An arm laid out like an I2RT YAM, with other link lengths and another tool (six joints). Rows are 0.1 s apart.
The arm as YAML. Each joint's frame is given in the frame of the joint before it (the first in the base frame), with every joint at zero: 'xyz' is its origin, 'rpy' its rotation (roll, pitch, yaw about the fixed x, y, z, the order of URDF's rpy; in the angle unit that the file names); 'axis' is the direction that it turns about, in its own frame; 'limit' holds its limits. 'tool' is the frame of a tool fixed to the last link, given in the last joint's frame.
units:
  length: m
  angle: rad
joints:
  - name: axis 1
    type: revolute
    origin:
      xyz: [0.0, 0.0, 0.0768]
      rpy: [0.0, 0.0, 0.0]
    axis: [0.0, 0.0, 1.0]
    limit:
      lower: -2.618
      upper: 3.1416
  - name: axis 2
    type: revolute
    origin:
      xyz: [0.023, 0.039, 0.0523]
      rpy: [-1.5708, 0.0, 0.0]
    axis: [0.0, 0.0, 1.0]
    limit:
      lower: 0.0
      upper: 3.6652
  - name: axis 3
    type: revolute
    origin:
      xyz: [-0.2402, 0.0, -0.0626]
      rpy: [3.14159, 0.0, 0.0]
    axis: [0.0, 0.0, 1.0]
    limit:
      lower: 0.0
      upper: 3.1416
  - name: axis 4
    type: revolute
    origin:
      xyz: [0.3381, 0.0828, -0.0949]
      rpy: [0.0, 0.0, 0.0]
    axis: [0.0, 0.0, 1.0]
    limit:
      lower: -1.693
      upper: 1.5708
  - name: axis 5
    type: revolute
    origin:
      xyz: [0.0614, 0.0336, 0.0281]
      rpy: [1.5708, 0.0, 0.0]
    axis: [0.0, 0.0, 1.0]
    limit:
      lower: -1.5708
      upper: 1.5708
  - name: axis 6
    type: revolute
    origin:
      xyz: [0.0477, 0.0, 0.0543]
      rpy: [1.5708, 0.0, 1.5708]
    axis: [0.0, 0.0, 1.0]
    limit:
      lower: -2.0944
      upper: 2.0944
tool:
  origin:
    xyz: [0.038, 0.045, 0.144]
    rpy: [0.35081, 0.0, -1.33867]
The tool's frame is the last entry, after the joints.
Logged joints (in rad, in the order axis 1, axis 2, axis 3, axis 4, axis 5, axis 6), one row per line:
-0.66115 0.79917 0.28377 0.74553 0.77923 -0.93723
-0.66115 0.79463 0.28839 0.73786 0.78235 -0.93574
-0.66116 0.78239 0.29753 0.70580 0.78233 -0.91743
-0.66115 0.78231 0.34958 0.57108 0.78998 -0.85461
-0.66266 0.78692 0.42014 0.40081 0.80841 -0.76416
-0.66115 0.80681 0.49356 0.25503 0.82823 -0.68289
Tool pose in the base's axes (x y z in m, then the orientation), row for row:
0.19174 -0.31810 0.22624 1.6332 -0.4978 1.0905
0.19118 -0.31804 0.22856 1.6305 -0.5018 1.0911
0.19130 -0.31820 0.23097 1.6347 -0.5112 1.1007
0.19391 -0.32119 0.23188 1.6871 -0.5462 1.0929
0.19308 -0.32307 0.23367 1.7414 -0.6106 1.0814
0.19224 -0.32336 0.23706 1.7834 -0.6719 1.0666
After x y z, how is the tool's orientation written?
As a rotation vector, in radians.
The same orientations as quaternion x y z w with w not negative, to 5 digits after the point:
0.68394 -0.20847 0.45667 0.52935
0.68292 -0.21017 0.45700 0.52972
0.68332 -0.21369 0.46010 0.52509
0.69910 -0.22633 0.45288 0.50491
0.71397 -0.25034 0.44337 0.48062
0.72476 -0.27305 0.43346 0.46074

